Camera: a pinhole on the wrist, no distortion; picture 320 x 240 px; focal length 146.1 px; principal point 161.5 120.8 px. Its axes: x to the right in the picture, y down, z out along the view. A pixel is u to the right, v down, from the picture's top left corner.
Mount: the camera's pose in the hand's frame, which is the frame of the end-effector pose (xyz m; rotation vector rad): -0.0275 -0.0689 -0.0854 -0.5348 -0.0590 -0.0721
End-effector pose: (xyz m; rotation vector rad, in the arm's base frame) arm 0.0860 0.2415 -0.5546 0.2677 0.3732 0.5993
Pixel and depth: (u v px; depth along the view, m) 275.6 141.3 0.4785
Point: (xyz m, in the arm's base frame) 0.3662 0.5641 -0.2798
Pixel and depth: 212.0 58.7 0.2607
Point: 0.2202 0.2113 -0.3972
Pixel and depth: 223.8 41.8 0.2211
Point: 0.2257 0.1960 -0.4346
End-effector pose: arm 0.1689 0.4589 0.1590 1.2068 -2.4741 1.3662
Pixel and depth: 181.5 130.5 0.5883
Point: 0.0920 0.2148 -0.2516
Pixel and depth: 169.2 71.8 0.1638
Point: 0.2356 0.4048 0.1191
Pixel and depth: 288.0 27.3 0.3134
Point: 0.1741 0.0750 0.1267
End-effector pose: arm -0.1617 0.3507 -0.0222 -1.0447 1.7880 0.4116
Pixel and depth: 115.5 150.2 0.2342
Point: -0.1727 0.5127 0.0140
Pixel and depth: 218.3 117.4 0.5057
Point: -0.1041 0.6271 -0.3500
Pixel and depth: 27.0 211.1 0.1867
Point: -0.2394 0.5217 0.1236
